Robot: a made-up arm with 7 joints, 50 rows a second.
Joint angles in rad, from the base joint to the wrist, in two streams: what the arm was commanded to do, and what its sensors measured. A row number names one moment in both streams.
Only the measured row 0 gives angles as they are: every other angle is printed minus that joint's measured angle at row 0.
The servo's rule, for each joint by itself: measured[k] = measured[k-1] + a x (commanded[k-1-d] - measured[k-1]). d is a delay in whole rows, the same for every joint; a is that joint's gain. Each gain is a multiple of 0.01, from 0.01 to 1. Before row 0 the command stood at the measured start. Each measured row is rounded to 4 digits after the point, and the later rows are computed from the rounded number. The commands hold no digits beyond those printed.
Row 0, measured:
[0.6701 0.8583 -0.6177 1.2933 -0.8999 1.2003 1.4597]
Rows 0 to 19, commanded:
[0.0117 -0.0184 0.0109 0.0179 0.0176 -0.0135 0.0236]
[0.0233 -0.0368 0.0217 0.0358 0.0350 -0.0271 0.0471]
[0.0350 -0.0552 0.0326 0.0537 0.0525 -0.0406 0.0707]
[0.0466 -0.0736 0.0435 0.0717 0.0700 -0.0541 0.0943]
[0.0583 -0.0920 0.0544 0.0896 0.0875 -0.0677 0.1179]
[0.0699 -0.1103 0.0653 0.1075 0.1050 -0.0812 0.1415]
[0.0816 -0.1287 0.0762 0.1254 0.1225 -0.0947 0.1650]
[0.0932 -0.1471 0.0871 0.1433 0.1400 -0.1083 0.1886]
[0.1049 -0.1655 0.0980 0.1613 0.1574 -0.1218 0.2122]
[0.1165 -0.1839 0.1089 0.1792 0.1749 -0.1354 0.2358]
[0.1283 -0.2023 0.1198 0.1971 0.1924 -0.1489 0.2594]
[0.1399 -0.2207 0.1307 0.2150 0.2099 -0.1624 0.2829]
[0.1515 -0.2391 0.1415 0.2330 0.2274 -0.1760 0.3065]
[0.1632 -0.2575 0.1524 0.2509 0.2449 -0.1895 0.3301]
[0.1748 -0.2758 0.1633 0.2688 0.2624 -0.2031 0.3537]
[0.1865 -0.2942 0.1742 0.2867 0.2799 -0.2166 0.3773]
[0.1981 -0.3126 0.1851 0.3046 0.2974 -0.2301 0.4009]
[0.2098 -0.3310 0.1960 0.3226 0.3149 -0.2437 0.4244]
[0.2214 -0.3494 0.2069 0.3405 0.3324 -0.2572 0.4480]
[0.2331 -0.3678 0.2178 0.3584 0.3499 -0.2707 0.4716]
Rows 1 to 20, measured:
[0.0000 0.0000 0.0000 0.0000 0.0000 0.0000 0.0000]
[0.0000 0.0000 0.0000 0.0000 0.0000 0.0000 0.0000]
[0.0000 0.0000 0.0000 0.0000 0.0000 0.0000 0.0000]
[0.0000 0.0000 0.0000 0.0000 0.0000 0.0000 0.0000]
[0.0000 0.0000 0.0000 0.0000 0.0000 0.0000 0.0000]
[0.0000 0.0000 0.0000 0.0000 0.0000 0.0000 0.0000]
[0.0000 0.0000 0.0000 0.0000 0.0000 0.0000 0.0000]
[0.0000 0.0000 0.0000 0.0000 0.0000 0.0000 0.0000]
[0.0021 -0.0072 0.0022 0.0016 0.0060 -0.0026 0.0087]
[0.0059 -0.0187 0.0061 0.0047 0.0159 -0.0073 0.0229]
[0.0111 -0.0329 0.0114 0.0091 0.0283 -0.0136 0.0406]
[0.0175 -0.0488 0.0178 0.0147 0.0425 -0.0213 0.0605]
[0.0248 -0.0656 0.0251 0.0214 0.0578 -0.0301 0.0817]
[0.0329 -0.0830 0.0331 0.0291 0.0738 -0.0398 0.1038]
[0.0417 -0.1008 0.0417 0.0378 0.0904 -0.0502 0.1264]
[0.0510 -0.1189 0.0508 0.0473 0.1073 -0.0612 0.1494]
[0.0607 -0.1371 0.0602 0.0576 0.1243 -0.0727 0.1726]
[0.0707 -0.1554 0.0699 0.0685 0.1415 -0.0846 0.1960]
[0.0811 -0.1737 0.0799 0.0801 0.1588 -0.0968 0.2195]
[0.0917 -0.1920 0.0901 0.0922 0.1762 -0.1093 0.2430]
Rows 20 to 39, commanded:
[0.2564 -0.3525 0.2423 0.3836 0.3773 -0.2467 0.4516]
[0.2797 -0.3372 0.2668 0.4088 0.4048 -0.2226 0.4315]
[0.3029 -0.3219 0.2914 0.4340 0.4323 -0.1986 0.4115]
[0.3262 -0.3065 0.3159 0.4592 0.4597 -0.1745 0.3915]
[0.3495 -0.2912 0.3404 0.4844 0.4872 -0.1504 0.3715]
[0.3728 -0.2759 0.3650 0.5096 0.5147 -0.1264 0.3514]
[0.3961 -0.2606 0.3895 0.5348 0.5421 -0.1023 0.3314]
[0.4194 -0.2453 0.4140 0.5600 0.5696 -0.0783 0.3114]
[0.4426 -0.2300 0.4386 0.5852 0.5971 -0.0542 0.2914]
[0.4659 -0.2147 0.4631 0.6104 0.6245 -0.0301 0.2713]
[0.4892 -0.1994 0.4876 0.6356 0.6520 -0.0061 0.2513]
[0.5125 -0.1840 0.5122 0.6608 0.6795 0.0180 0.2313]
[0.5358 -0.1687 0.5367 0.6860 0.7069 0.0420 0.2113]
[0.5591 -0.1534 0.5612 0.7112 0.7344 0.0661 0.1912]
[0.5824 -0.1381 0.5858 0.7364 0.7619 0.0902 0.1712]
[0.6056 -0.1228 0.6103 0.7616 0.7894 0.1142 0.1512]
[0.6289 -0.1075 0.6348 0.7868 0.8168 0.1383 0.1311]
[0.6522 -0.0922 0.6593 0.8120 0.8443 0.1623 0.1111]
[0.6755 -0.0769 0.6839 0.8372 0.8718 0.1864 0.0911]
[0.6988 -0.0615 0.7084 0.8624 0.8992 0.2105 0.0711]
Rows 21 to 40, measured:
[0.1025 -0.2104 0.1004 0.1049 0.1936 -0.1220 0.2665]
[0.1134 -0.2288 0.1108 0.1180 0.2110 -0.1348 0.2900]
[0.1245 -0.2471 0.1213 0.1316 0.2285 -0.1478 0.3136]
[0.1357 -0.2655 0.1319 0.1456 0.2460 -0.1609 0.3372]
[0.1469 -0.2839 0.1425 0.1599 0.2635 -0.1740 0.3608]
[0.1582 -0.3023 0.1532 0.1745 0.2810 -0.1872 0.3843]
[0.1696 -0.3207 0.1639 0.1894 0.2985 -0.2005 0.4079]
[0.1810 -0.3391 0.1747 0.2046 0.3160 -0.2138 0.4315]
[0.1946 -0.3443 0.1882 0.2207 0.3368 -0.2201 0.4389]
[0.2099 -0.3415 0.2039 0.2376 0.3599 -0.2206 0.4362]
[0.2266 -0.3339 0.2214 0.2553 0.3845 -0.2164 0.4271]
[0.2445 -0.3232 0.2403 0.2737 0.4101 -0.2084 0.4139]
[0.2634 -0.3107 0.2603 0.2927 0.4363 -0.1974 0.3982]
[0.2831 -0.2971 0.2812 0.3122 0.4630 -0.1839 0.3809]
[0.3034 -0.2829 0.3029 0.3322 0.4899 -0.1684 0.3626]
[0.3243 -0.2682 0.3251 0.3527 0.5170 -0.1513 0.3437]
[0.3456 -0.2533 0.3478 0.3736 0.5442 -0.1329 0.3243]
[0.3673 -0.2382 0.3709 0.3949 0.5715 -0.1134 0.3047]
[0.3892 -0.2231 0.3942 0.4166 0.5989 -0.0930 0.2849]
[0.4114 -0.2079 0.4178 0.4386 0.6263 -0.0719 0.2651]

